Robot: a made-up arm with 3 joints. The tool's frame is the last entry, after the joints. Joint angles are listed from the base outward. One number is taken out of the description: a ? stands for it. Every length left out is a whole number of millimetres.
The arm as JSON. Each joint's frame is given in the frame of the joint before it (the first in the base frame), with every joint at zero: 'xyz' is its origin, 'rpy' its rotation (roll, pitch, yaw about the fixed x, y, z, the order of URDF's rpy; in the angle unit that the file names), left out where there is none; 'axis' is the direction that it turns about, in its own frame. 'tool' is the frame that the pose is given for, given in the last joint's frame.
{
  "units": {
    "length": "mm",
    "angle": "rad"
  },
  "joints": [
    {
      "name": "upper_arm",
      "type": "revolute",
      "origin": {
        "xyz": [
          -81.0,
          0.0,
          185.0
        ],
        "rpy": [
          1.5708,
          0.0,
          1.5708
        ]
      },
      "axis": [
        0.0,
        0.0,
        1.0
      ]
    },
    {
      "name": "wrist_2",
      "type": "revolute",
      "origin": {
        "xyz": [
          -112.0,
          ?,
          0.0
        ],
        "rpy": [
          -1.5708,
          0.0,
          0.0
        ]
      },
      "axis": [
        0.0,
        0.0,
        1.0
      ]
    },
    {
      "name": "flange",
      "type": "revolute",
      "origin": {
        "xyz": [
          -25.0,
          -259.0,
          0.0
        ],
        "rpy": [
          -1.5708,
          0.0,
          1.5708
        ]
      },
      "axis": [
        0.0,
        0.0,
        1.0
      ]
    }
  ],
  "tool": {
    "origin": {
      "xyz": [
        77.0,
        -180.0,
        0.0
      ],
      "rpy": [
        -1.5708,
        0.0,
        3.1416
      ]
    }
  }
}
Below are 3 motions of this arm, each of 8 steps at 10 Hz.
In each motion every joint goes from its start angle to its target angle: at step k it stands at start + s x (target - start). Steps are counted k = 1, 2, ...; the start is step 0. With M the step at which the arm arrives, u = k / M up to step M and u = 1 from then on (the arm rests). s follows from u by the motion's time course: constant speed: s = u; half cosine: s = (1 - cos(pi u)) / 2; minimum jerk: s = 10 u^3 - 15 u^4 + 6 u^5.
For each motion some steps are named. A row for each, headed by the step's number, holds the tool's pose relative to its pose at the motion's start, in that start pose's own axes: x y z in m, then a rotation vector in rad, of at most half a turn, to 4 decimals.
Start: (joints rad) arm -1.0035 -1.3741 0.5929
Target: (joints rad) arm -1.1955 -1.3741 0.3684
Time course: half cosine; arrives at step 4
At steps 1, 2, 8:
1: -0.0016 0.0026 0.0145 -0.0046 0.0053 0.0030
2: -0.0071 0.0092 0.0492 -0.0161 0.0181 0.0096
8: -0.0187 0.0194 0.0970 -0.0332 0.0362 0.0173

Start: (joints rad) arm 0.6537 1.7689 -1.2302
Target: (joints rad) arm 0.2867 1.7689 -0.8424
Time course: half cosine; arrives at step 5
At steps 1, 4, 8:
1: 0.0087 -0.0034 0.0095 0.0024 -0.0027 0.0065
4: 0.0949 -0.0316 0.0757 0.0321 -0.0252 0.0566
8: 0.1064 -0.0348 0.0817 0.0366 -0.0278 0.0618

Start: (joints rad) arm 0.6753 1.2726 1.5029
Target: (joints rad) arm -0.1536 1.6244 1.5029
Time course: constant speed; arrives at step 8
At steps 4, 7, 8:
4: 0.0000 0.0491 -0.1198 0.1671 0.4058 0.0982
7: -0.0353 0.0836 -0.2020 0.2864 0.7205 0.1244
8: -0.0530 0.0941 -0.2263 0.3237 0.8268 0.1239

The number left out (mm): 358.0
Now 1 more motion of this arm.
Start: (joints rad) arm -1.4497 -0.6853 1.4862
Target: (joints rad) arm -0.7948 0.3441 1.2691
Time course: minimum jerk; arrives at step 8
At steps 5, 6, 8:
5: -0.0602 -0.0528 -0.0826 0.7995 0.2966 -0.3381
6: -0.0779 -0.0658 -0.0969 0.9915 0.3105 -0.4226
8: -0.0893 -0.0740 -0.1047 1.1063 0.3065 -0.4730

